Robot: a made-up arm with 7 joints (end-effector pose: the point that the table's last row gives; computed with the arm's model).
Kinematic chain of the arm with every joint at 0, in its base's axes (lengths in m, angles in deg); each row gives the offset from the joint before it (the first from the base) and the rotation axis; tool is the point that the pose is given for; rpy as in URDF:
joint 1: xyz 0 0 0.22 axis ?
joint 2: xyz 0 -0.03 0.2 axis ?
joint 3: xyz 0 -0.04 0.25 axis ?
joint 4: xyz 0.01 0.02 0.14 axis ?
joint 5: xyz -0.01 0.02 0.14 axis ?
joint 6: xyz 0 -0.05 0.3 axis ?
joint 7: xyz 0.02 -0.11 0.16 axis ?
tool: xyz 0 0 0 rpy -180 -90 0
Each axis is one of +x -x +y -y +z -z.
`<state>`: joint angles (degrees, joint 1 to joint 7).
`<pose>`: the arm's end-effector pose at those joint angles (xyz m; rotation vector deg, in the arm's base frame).
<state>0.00 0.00 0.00 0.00 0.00 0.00 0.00</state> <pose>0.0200 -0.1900 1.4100 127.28 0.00 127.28</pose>
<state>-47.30 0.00 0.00 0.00 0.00 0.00 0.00</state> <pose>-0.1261 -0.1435 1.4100 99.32 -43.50 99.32</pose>
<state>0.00 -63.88 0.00 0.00 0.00 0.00 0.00</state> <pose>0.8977 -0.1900 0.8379 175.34 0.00 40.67</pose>
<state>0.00 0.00 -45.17 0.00 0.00 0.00 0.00</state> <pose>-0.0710 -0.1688 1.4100 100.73 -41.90 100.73</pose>
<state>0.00 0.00 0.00 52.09 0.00 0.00 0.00</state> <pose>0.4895 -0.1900 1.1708 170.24 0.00 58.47</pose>
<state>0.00 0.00 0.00 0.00 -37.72 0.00 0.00</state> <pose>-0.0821 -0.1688 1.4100 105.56 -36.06 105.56</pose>
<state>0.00 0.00 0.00 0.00 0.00 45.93 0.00</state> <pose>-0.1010 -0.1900 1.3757 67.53 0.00 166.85</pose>
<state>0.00 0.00 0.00 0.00 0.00 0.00 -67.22</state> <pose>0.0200 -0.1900 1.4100 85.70 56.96 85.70</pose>
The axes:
joint 1: +z
joint 2: -y
joint 3: +z
joint 4: +y
joint 5: +z
joint 6: -y
joint 7: +x

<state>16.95 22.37 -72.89 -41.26 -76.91 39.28 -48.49</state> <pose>-0.4431 0.3277 1.0431 7.33 -75.95 14.26</pose>
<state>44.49 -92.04 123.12 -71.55 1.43 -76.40 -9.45</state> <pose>0.7032 0.2403 0.0935 -49.61 -28.95 34.26</pose>
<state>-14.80 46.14 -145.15 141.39 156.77 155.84 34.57</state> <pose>-0.1093 -0.2315 0.4765 -142.78 -18.09 -80.68</pose>
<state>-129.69 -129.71 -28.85 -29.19 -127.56 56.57 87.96</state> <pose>-0.2556 -0.7544 0.0081 60.60 -43.01 -11.96</pose>
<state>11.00 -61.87 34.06 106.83 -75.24 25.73 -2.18</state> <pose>0.5032 0.4267 0.1679 98.82 114.35 -22.62</pose>
